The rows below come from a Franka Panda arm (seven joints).
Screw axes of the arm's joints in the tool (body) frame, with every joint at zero. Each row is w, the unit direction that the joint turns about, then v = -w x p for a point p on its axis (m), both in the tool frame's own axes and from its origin. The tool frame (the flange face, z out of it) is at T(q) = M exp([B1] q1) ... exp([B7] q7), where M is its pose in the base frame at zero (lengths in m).
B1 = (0, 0, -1, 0, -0.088, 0)
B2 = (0, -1, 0, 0.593, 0, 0.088)
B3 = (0, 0, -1, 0, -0.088, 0)
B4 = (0, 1, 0, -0.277, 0, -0.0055)
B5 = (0, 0, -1, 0, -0.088, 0)
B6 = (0, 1, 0, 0.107, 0, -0.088)
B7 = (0, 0, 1, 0, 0, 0)
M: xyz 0.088 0 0.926 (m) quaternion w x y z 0 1 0 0
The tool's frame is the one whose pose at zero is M.
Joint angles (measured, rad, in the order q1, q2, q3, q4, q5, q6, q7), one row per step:
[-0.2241, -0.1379, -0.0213, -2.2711, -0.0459, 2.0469, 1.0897]
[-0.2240, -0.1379, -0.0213, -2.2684, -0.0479, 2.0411, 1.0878]
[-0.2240, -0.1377, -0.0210, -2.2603, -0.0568, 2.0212, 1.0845]
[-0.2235, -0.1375, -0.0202, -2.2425, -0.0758, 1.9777, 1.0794]
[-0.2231, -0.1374, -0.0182, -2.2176, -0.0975, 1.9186, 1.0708]
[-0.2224, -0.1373, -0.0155, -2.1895, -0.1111, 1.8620, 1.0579]
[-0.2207, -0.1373, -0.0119, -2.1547, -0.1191, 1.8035, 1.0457]
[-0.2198, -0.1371, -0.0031, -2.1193, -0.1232, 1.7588, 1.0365]
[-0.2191, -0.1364, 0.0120, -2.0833, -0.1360, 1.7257, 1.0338]
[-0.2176, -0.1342, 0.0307, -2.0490, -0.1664, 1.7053, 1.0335]
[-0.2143, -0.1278, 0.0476, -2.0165, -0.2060, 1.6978, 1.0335]
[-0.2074, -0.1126, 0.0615, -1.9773, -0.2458, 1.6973, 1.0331]
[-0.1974, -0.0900, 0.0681, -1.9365, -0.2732, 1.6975, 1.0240]
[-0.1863, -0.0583, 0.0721, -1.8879, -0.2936, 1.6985, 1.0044]
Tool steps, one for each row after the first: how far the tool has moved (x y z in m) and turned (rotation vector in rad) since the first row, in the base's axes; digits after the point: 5 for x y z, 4 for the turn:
[-0.00001, -0.00010, 0.00076, -0.0009, 0.0035, 0.0028]
[-0.00038, -0.00052, 0.00277, -0.0055, 0.0171, 0.0103]
[-0.00122, -0.00122, 0.00742, -0.0160, 0.0466, 0.0240]
[-0.00239, -0.00187, 0.01437, -0.0274, 0.0852, 0.0414]
[-0.00265, -0.00185, 0.02311, -0.0330, 0.1169, 0.0590]
[-0.00179, -0.00084, 0.03493, -0.0354, 0.1426, 0.0740]
[0.00101, 0.00246, 0.04792, -0.0388, 0.1536, 0.0893]
[0.00552, 0.00794, 0.06186, -0.0553, 0.1550, 0.1074]
[0.01126, 0.01405, 0.07544, -0.0913, 0.1507, 0.1328]
[0.01842, 0.01938, 0.08726, -0.1368, 0.1409, 0.1607]
[0.02867, 0.02483, 0.09839, -0.1823, 0.1252, 0.1897]
[0.03993, 0.02930, 0.10633, -0.2116, 0.1123, 0.2201]
[0.05367, 0.03350, 0.11291, -0.2316, 0.0997, 0.2576]

